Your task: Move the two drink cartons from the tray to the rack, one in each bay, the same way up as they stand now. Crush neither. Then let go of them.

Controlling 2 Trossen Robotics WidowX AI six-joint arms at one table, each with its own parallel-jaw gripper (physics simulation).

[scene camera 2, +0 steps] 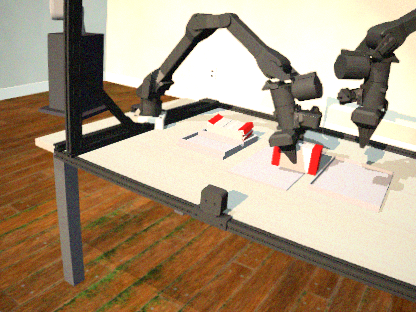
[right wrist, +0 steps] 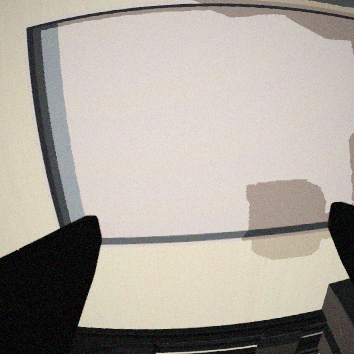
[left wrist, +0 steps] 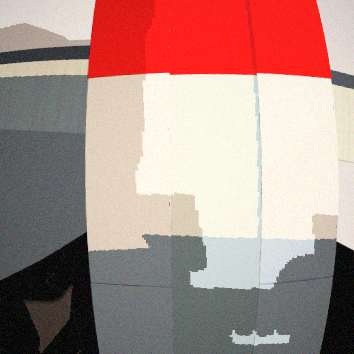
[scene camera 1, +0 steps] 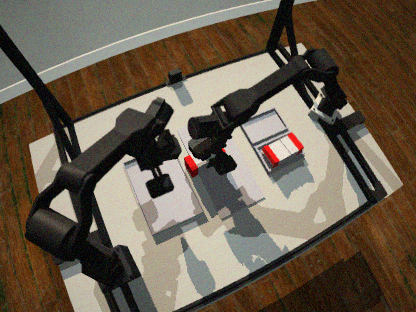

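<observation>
One red-ended white drink carton stands on the flat pale pad between the arms. My left gripper is shut on it across its sides; the side panels sit close against the middle. The other carton is in one bay of the rack; the rack's other bay is empty. My right gripper is open and empty above the rimmed tray.
The left forearm reaches over the table between the rack and the pad. The tray lies close beside the pad. A small black block sits on the table's edge rail. Black frame posts and rails border the table.
</observation>
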